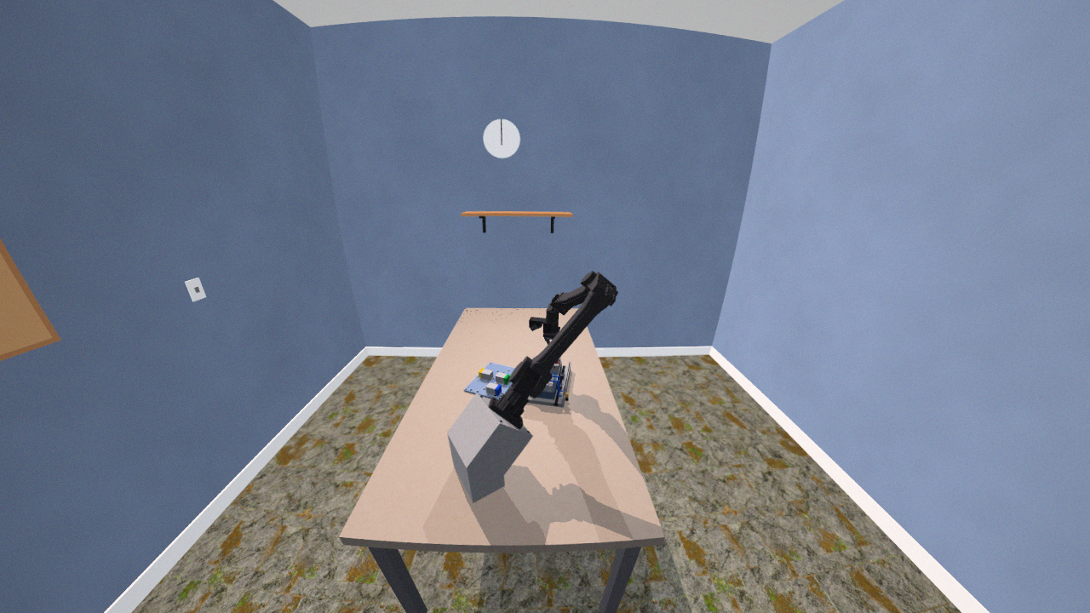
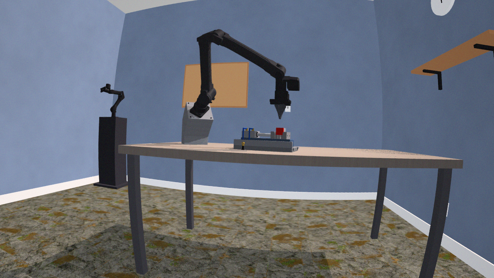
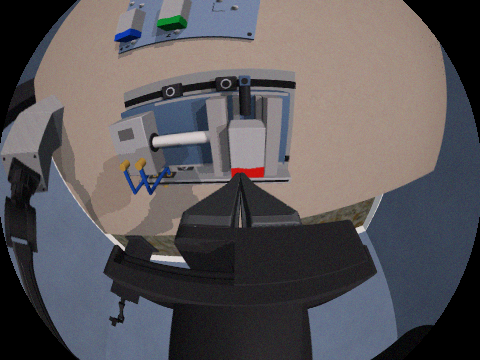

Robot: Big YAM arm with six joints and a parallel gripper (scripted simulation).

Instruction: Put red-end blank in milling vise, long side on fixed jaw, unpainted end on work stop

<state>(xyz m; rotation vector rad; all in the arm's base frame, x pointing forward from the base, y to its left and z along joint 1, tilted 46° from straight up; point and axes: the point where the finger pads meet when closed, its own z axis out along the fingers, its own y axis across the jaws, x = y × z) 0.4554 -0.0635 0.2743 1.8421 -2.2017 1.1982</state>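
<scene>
Now: the work stop 80 mm below my hand, 50 mm to the left of it and 20 mm ahead of it. Also, from my hand: green-ended blank (240 mm to the left, 140 mm below, 20 mm behind); blue plate (280 mm to the left, 170 mm below); vise (130 mm below, 60 mm behind, 30 mm to the left).
</scene>
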